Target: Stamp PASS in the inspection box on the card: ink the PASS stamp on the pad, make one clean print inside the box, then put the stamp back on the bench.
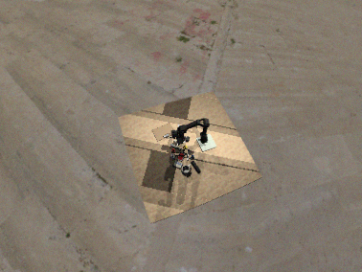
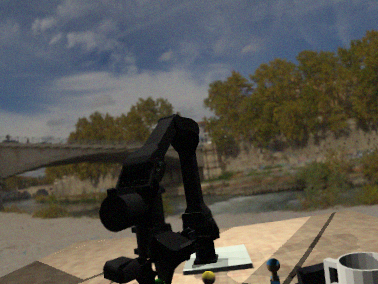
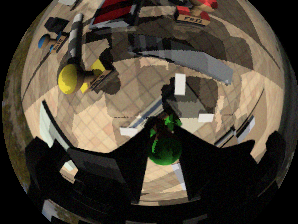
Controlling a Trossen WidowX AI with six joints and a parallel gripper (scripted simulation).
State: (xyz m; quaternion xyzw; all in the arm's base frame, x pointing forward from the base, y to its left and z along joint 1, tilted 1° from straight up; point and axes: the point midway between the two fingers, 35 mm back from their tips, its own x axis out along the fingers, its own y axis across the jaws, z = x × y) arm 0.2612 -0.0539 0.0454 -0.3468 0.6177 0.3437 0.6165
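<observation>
Now: the pale sheet 3 cm below my gripper tip and 1 cm to the right of it. The rest, counted from my gripper tip: yellow-knobbed stamp (9 cm to the left, 3 cm behind); then grey flat bar (7 cm ahead, 5 cm to the left, 2 cm below); then green-topped stamp (right at my gripper tip).
</observation>
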